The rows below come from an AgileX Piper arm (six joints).
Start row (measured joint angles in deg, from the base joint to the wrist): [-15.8 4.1 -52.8 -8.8 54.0 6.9]
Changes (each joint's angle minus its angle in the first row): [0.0 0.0 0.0 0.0 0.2 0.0]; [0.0 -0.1 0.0 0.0 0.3 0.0]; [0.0 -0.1 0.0 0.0 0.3 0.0]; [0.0 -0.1 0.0 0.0 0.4 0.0]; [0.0 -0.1 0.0 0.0 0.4 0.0]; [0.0 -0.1 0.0 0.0 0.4 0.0]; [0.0 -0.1 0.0 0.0 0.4 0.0]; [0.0 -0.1 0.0 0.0 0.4 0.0]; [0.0 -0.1 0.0 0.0 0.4 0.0]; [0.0 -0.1 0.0 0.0 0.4 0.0]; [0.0 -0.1 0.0 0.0 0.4 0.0]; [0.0 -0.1 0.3 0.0 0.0 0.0]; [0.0 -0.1 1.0 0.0 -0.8 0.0]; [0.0 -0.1 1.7 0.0 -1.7 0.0]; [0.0 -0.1 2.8 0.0 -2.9 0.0]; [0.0 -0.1 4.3 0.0 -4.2 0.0]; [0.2 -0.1 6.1 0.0 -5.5 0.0]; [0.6 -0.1 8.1 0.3 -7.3 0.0]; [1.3 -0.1 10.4 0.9 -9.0 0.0]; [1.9 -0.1 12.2 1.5 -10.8 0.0]
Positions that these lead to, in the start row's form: [-15.8 4.1 -52.8 -8.8 54.2 6.9]; [-15.8 4.0 -52.8 -8.8 54.3 6.9]; [-15.8 4.0 -52.8 -8.8 54.3 6.9]; [-15.8 4.0 -52.8 -8.8 54.4 6.9]; [-15.8 4.0 -52.8 -8.8 54.4 6.9]; [-15.8 4.0 -52.8 -8.8 54.4 6.9]; [-15.8 4.0 -52.8 -8.8 54.4 6.9]; [-15.8 4.0 -52.8 -8.8 54.4 6.9]; [-15.8 4.0 -52.8 -8.8 54.4 6.9]; [-15.8 4.0 -52.8 -8.8 54.4 6.9]; [-15.8 4.0 -52.8 -8.8 54.4 6.9]; [-15.8 4.0 -52.5 -8.8 54.0 6.9]; [-15.8 4.0 -51.8 -8.8 53.2 6.9]; [-15.8 4.0 -51.1 -8.8 52.3 6.9]; [-15.8 4.0 -50.0 -8.8 51.1 6.9]; [-15.8 4.0 -48.5 -8.8 49.8 6.9]; [-15.6 4.0 -46.7 -8.8 48.5 6.9]; [-15.2 4.0 -44.7 -8.5 46.7 6.9]; [-14.5 4.0 -42.4 -7.9 45.0 6.9]; [-13.9 4.0 -40.6 -7.3 43.2 6.9]
